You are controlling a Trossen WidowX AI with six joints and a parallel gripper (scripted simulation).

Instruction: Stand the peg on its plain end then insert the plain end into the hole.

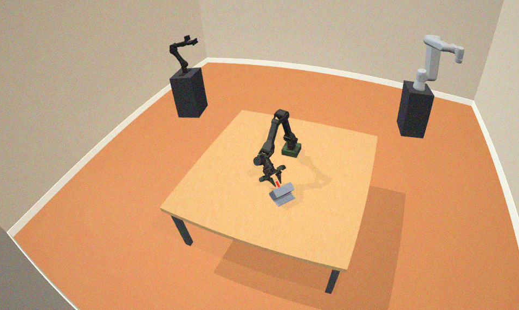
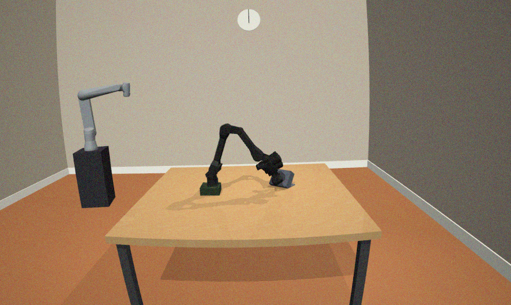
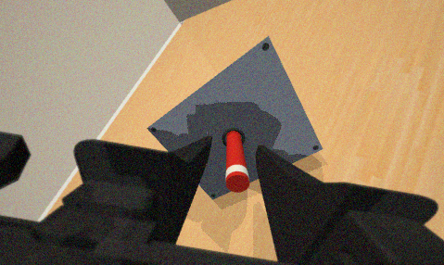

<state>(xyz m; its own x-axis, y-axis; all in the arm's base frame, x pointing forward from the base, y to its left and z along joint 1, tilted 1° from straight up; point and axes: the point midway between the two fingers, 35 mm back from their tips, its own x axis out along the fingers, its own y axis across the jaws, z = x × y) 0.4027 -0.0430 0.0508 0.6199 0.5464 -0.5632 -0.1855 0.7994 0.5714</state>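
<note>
Right now the red peg is 10 mm to the right of my gripper tip, 10 mm behind it and 10 mm above it. Round my gripper tip: grey sloped panel: 30 mm below, 30 mm ahead, 20 mm to the left.
</note>
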